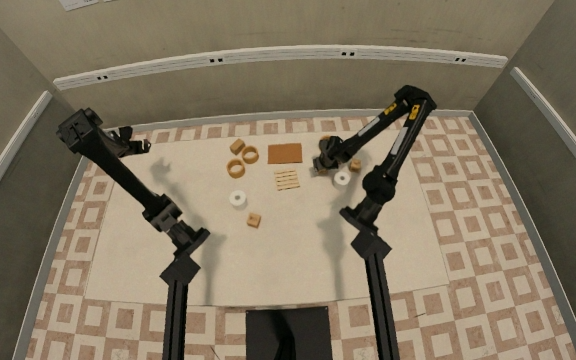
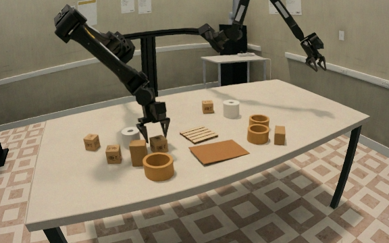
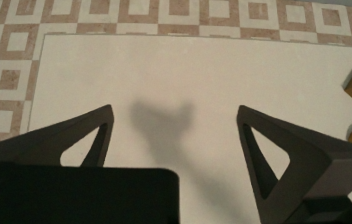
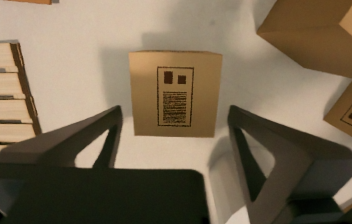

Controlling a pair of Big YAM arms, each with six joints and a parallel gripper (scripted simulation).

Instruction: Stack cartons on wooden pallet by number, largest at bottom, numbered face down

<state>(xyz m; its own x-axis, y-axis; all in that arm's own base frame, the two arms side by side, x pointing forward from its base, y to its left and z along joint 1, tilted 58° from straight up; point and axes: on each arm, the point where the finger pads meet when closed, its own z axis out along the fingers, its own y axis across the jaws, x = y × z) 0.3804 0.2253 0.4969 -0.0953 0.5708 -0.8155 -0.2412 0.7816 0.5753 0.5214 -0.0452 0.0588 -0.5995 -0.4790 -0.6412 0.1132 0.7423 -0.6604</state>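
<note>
Right now my right hand is 2 cm short of the carton and 2 cm above it. Also, from my right hand: plain box (10 cm to the right, 7 cm ahead).
</note>
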